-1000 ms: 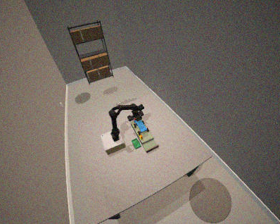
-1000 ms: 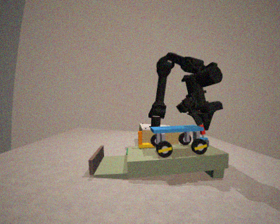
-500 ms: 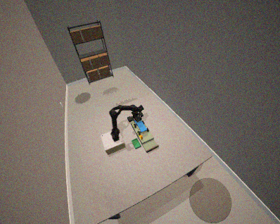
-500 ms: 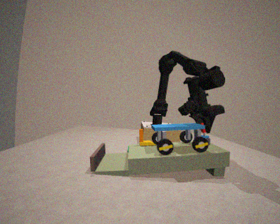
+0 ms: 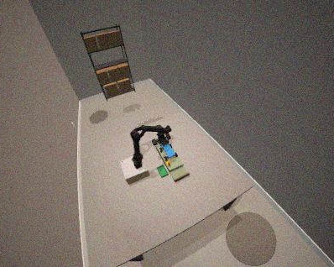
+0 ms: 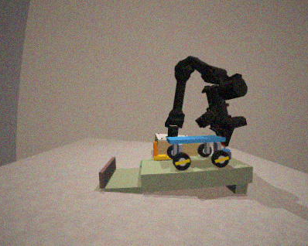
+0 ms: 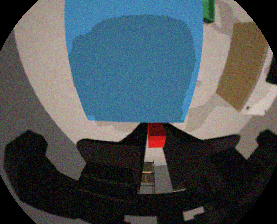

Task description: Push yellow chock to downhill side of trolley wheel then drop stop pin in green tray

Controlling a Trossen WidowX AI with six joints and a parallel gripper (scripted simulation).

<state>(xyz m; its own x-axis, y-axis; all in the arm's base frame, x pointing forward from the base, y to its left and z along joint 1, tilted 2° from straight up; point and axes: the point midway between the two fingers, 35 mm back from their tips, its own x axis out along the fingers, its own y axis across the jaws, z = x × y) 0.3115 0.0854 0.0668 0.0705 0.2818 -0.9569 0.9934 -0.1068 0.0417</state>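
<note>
The yellow chock lies 60 mm behind my gripper tip, 220 mm to the right of it and 50 mm below it. The rest, counted from my gripper tip: trolley (10 mm ahead, 120 mm to the right, 20 mm below); red-headed stop pin (right at my gripper tip); green tray (130 mm behind, 220 mm to the right, 140 mm below).
</note>
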